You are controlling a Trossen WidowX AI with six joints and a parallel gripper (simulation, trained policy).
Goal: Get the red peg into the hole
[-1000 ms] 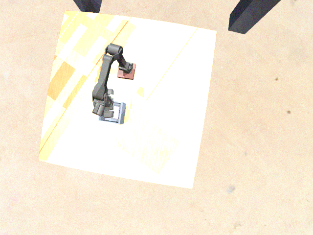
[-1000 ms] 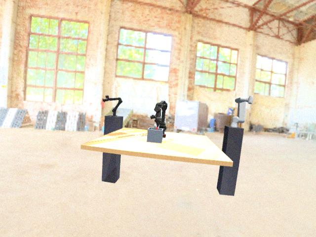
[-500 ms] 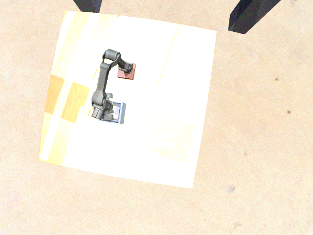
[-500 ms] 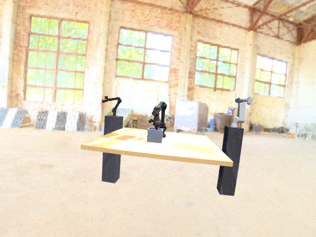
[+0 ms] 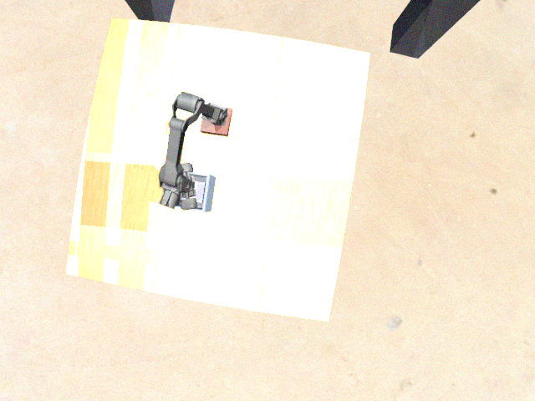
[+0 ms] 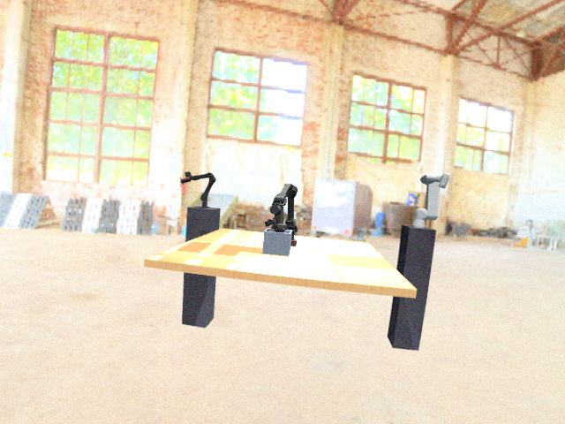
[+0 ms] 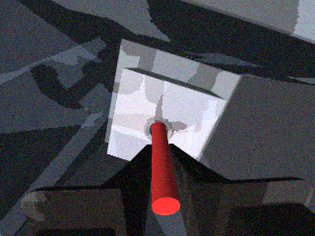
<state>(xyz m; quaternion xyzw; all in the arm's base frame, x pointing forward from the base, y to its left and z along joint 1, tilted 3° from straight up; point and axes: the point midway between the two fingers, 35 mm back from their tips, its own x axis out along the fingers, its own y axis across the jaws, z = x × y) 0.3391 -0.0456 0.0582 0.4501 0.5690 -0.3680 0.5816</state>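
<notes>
Right now my gripper tip is 1 cm below the red peg.
</notes>
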